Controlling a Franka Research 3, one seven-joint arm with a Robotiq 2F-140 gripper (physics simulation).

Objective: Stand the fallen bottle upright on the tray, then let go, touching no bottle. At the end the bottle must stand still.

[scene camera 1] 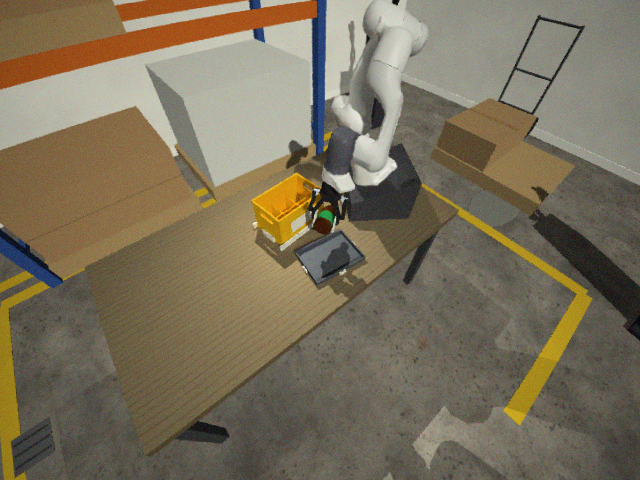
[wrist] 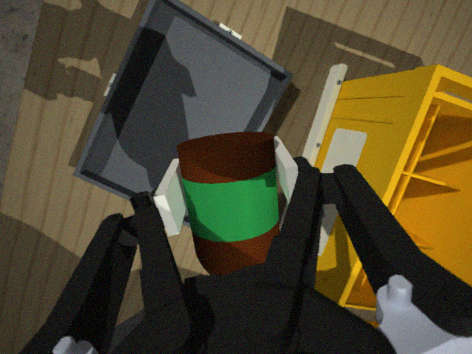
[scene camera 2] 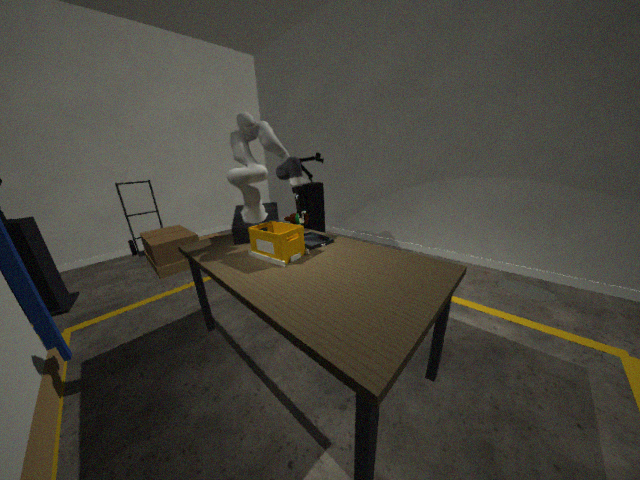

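Observation:
The brown bottle with a green band is held between the two white finger pads of my gripper. My gripper is shut on its banded middle. The bottle is off the tray and lies close to level in scene camera 2. Its base end points away from the palm in the wrist view, and its neck is hidden by the gripper. The dark grey tray lies on the table, below and in front of the raised bottle in scene camera 1.
A yellow divided crate stands on the table close beside the gripper and the tray. The robot's dark base block is behind the gripper. The table extends past the crate, away from the robot.

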